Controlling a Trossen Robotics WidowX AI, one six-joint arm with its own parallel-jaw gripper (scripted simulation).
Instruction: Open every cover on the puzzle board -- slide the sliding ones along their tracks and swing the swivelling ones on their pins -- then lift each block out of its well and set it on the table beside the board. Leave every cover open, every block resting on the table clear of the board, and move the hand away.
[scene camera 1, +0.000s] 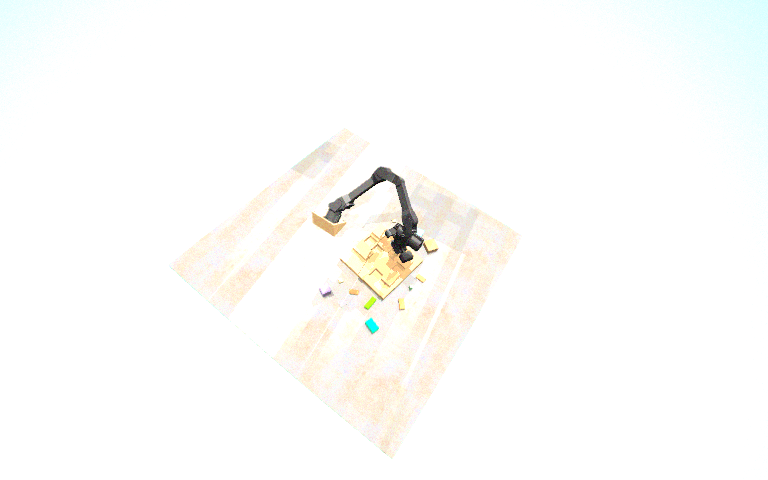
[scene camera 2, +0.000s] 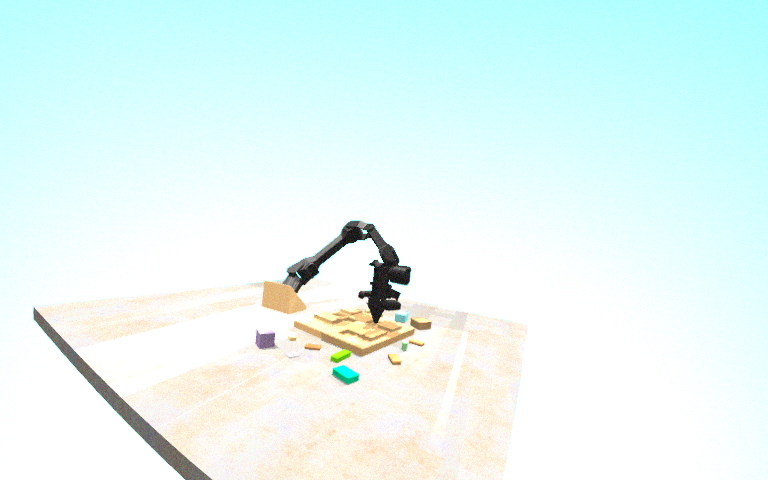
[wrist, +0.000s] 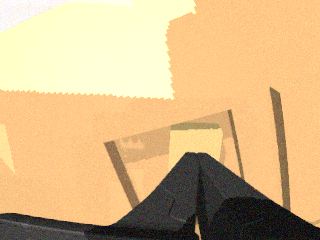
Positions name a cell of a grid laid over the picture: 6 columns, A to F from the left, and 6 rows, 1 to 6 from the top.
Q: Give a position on a tan puzzle board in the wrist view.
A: At B3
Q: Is my gripper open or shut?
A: Shut.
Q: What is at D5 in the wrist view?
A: My gripper.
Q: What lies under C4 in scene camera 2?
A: My gripper.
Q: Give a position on a tan puzzle board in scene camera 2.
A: At C5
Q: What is my gripper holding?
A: Nothing.
